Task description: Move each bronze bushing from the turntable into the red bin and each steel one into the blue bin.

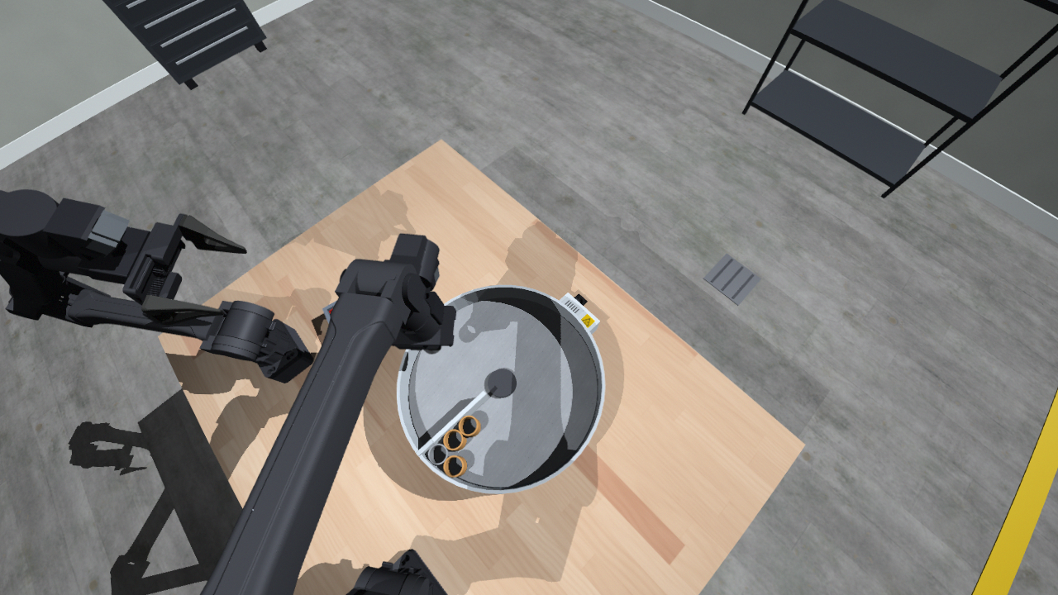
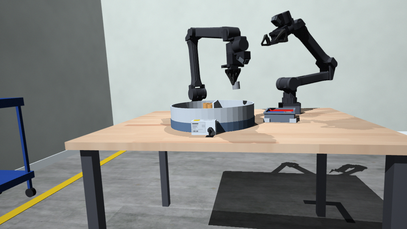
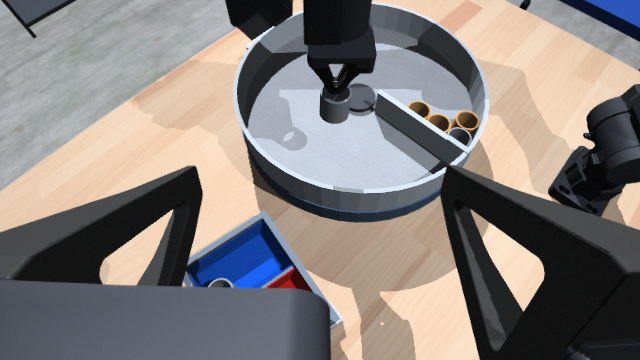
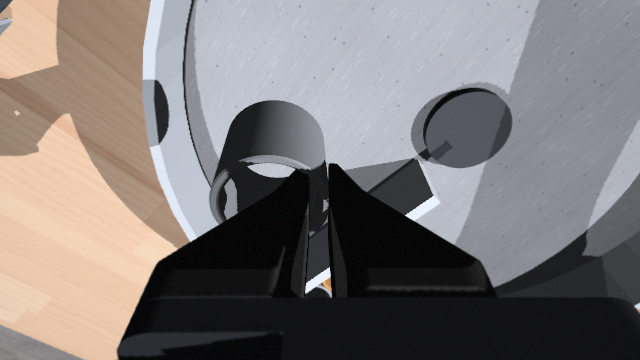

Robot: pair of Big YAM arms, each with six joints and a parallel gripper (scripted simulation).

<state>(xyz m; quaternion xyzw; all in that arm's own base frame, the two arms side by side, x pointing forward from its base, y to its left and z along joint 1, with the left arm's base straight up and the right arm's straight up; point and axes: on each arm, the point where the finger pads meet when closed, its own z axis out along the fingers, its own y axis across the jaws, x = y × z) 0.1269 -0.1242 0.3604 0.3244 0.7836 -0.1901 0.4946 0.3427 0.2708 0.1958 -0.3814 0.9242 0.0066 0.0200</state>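
Right now my right hand is 50 mm past the blue bin, 220 mm to the right of it and 190 mm above it. From my right hand the other things lie so: red bin: 140 mm behind, 230 mm to the left, 190 mm below; then grey tray: 90 mm behind, 230 mm to the left, 180 mm below.
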